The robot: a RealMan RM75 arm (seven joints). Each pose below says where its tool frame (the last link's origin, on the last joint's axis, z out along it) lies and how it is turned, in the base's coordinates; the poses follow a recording.
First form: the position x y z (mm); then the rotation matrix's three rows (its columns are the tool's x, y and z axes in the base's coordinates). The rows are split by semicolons.
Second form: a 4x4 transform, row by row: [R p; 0 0 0 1], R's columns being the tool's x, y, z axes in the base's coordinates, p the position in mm. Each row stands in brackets. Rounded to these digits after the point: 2 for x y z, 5 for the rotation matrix.
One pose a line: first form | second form
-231.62 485.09 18.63; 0.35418 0.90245 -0.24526; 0.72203 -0.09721 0.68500; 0.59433 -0.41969 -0.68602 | [[0.35418 0.90245 -0.24526 -231.62], [0.72203 -0.09721 0.68500 485.09], [0.59433 -0.41969 -0.68602 18.63], [0 0 0 1]]
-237.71 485.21 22.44; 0.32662 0.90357 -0.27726; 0.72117 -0.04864 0.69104; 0.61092 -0.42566 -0.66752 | [[0.32662 0.90357 -0.27726 -237.71], [0.72117 -0.04864 0.69104 485.21], [0.61092 -0.42566 -0.66752 22.44], [0 0 0 1]]
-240.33 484.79 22.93; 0.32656 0.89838 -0.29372; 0.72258 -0.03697 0.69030; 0.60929 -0.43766 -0.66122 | [[0.32656 0.89838 -0.29372 -240.33], [0.72258 -0.03697 0.69030 484.79], [0.60929 -0.43766 -0.66122 22.93], [0 0 0 1]]
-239.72 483.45 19.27; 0.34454 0.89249 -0.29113; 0.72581 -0.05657 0.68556; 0.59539 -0.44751 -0.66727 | [[0.34454 0.89249 -0.29113 -239.72], [0.72581 -0.05657 0.68556 483.45], [0.59539 -0.44751 -0.66727 19.27], [0 0 0 1]]
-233.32 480.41 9.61; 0.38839 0.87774 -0.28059; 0.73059 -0.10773 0.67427; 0.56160 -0.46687 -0.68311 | [[0.38839 0.87774 -0.28059 -233.32], [0.73059 -0.10773 0.67427 480.41], [0.56160 -0.46687 -0.68311 9.61], [0 0 0 1]]
